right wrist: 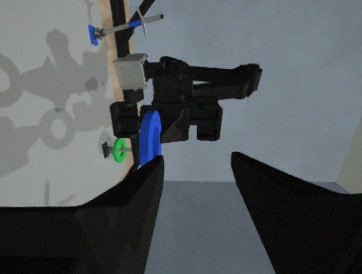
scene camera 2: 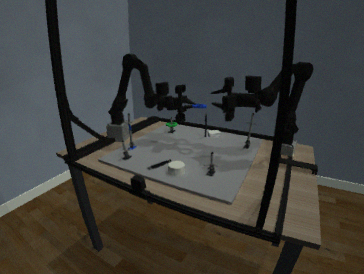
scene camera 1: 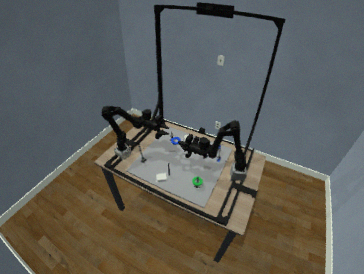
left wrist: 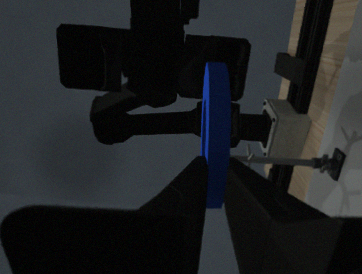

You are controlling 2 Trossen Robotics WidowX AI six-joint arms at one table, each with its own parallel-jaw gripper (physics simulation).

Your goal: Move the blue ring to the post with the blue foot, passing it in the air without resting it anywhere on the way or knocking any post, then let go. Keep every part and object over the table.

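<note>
The blue ring is high above the mat. My left gripper is shut on its rim. My right gripper is partly open and empty, facing the ring with a small gap in scene camera 2. In the right wrist view the ring shows beside the picture's left fingertip, outside the gap between the fingers. The post with the blue foot stands upright, with a blue band and a crossbar.
A green ring is around a short post. Grey posts stand on the mat. A dark upright stick, white block, white cylinder and dark tweezers are also there.
</note>
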